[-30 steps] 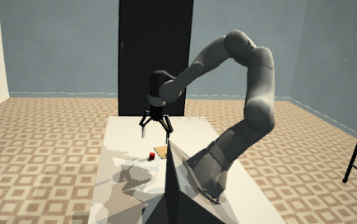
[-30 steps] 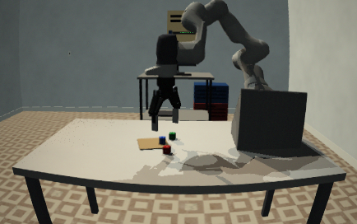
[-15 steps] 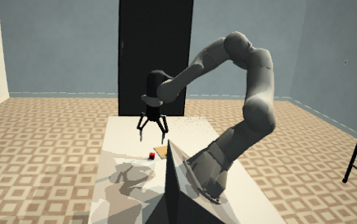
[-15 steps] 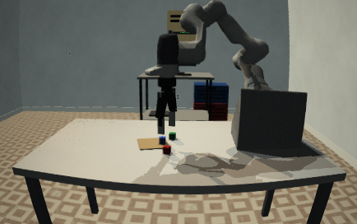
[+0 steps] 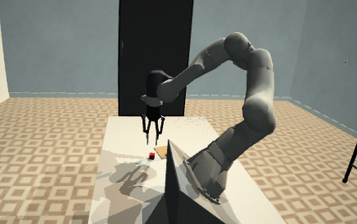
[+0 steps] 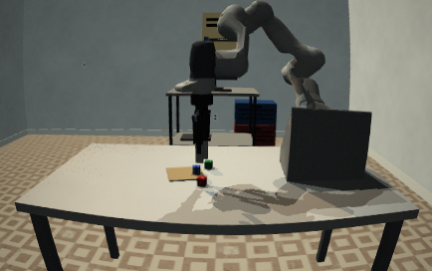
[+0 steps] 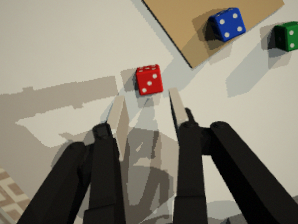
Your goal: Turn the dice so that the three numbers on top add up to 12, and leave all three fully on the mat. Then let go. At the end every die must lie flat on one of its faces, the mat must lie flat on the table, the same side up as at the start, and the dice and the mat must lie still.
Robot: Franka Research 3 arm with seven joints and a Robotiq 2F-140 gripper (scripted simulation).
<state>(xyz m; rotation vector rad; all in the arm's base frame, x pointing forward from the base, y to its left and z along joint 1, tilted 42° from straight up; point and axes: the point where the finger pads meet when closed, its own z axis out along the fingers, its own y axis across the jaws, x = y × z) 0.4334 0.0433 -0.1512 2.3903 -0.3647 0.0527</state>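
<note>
Now: hand 11 cm above the red die. From my hand the other things lie so: blue die 11 cm to the right, 11 cm below, 3 cm ahead; green die 19 cm to the right, 11 cm below, 2 cm behind; tan mat 12 cm below, 11 cm to the right, 7 cm ahead.
</note>
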